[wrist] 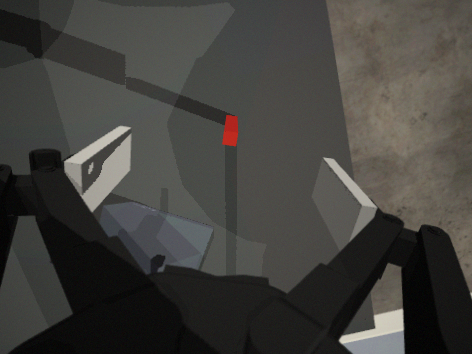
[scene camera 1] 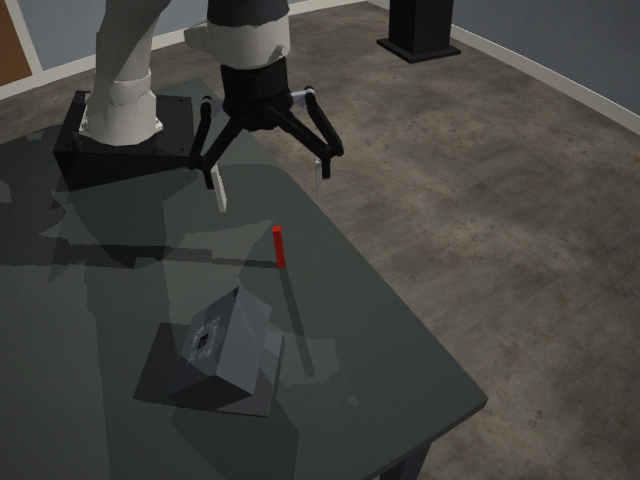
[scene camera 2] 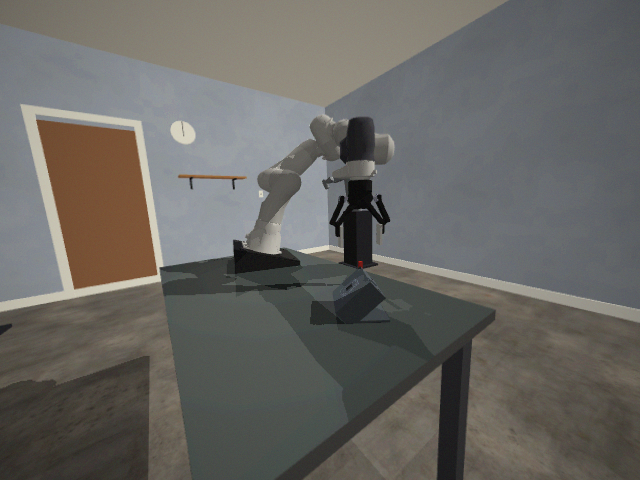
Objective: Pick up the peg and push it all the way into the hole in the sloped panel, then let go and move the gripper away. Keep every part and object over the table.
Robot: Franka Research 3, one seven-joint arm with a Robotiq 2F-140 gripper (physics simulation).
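The red peg (scene camera 1: 279,248) (scene camera 2: 360,264) (wrist: 230,131) stands upright on the table. In the second scene view its lower part is hidden behind the sloped panel block. The grey block with the sloped panel (scene camera 1: 235,341) (scene camera 2: 360,297) (wrist: 165,232) stands on the table, nearer the first scene camera than the peg. The square hole (scene camera 1: 203,340) shows dark in its sloped face. My gripper (scene camera 1: 269,205) (scene camera 2: 360,237) (wrist: 225,163) is wide open and empty, pointing down above the table. In the wrist view the peg shows between the two fingers, farther off than the fingertips.
The table (scene camera 1: 361,330) (scene camera 2: 248,361) has its long edge to the right of the peg in the first scene view, with the floor beyond. The arm's black base (scene camera 1: 175,124) (scene camera 2: 248,262) stands at the back of the table. A dark pedestal (scene camera 1: 419,25) stands on the floor behind.
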